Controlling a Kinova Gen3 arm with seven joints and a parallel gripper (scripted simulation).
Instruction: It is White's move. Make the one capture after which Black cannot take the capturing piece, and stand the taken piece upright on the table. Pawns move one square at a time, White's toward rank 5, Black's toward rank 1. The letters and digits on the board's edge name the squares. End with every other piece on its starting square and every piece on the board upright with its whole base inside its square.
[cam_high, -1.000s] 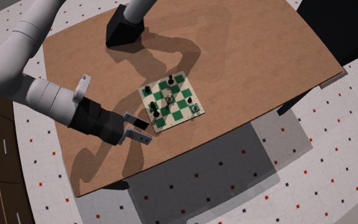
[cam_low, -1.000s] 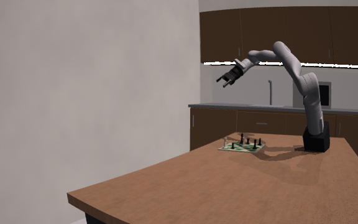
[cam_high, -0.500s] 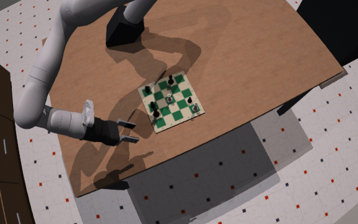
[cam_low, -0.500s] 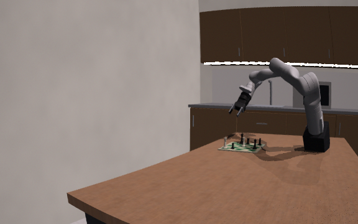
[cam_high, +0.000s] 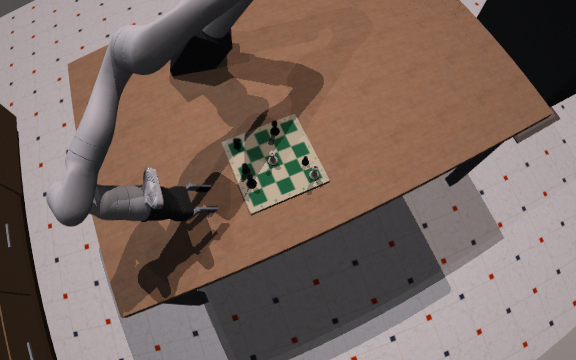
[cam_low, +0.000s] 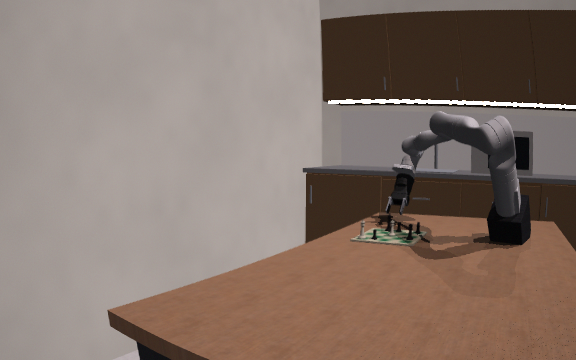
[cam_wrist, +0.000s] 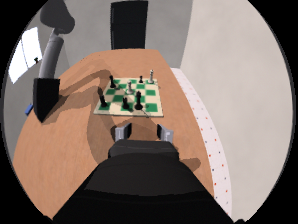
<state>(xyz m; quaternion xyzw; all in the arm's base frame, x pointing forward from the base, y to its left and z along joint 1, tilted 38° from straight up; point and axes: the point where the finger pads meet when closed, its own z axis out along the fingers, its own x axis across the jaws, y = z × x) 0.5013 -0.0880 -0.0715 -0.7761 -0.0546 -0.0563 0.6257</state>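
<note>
My gripper is now 80 mm past the cream chessboard, 180 mm to the right of it and 70 mm above it.
</note>
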